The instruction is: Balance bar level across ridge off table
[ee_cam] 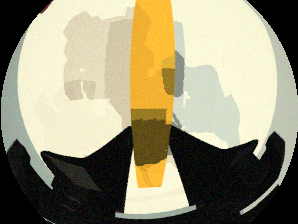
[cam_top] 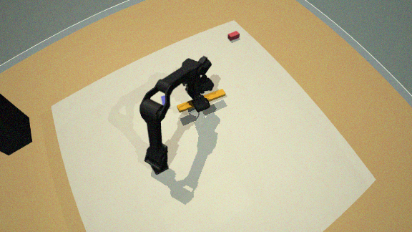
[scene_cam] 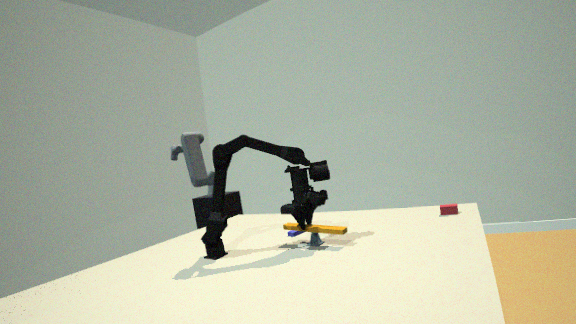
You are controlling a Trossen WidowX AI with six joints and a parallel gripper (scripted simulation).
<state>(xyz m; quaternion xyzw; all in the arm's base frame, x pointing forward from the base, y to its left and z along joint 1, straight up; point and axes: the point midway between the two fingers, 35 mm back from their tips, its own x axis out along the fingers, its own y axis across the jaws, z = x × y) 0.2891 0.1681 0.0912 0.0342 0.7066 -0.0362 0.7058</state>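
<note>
The orange bar is 30 mm ahead of my gripper tip. Round my gripper tip: blue block (120 mm behind, 110 mm to the left, 50 mm below); then red block (450 mm ahead, 330 mm to the left, 40 mm below).
</note>
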